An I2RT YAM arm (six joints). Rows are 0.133 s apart.
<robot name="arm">
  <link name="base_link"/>
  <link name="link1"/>
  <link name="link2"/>
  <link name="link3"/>
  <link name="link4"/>
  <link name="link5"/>
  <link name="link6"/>
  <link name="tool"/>
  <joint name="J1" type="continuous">
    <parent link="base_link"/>
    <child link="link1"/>
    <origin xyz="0 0 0.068" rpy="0 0 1.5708"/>
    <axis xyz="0 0 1"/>
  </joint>
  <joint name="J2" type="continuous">
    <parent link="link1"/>
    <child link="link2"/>
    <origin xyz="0.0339 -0.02 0.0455" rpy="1.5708 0 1.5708"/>
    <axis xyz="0 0 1"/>
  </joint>
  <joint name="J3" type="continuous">
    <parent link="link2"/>
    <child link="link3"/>
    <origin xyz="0.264 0 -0.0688" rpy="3.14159 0 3.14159"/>
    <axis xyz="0 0 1"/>
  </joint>
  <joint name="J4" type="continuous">
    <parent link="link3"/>
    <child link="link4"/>
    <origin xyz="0.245 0.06 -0.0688" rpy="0 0 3.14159"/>
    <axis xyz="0 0 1"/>
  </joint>
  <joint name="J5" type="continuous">
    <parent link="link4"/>
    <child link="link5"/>
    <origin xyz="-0.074 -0.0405 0.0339" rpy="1.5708 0 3.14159"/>
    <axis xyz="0 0 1"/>
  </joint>
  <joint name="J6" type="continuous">
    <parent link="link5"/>
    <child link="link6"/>
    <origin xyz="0.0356 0 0.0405" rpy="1.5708 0 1.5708"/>
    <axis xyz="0 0 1"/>
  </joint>
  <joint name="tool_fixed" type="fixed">
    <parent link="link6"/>
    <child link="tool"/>
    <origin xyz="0 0 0" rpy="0 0 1.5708"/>
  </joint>
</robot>
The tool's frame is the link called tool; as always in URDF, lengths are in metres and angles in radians. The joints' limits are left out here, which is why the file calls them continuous.
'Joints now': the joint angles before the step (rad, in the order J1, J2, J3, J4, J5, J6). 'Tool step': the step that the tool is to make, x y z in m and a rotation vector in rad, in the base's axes. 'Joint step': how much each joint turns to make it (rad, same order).
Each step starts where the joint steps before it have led.
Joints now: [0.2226 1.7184 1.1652 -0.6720 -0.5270 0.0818]
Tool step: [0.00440 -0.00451 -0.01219 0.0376 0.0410 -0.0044]
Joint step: [-0.0202 0.0385 -0.0046 0.0107 -0.0481 -0.0003]
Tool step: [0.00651 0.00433 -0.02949 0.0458 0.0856 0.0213]
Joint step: [0.0030 0.0969 -0.0011 0.0230 -0.0648 -0.0008]
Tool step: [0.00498 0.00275 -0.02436 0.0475 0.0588 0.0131]
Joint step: [0.0000 0.0805 0.0000 0.0323 -0.0599 -0.0005]
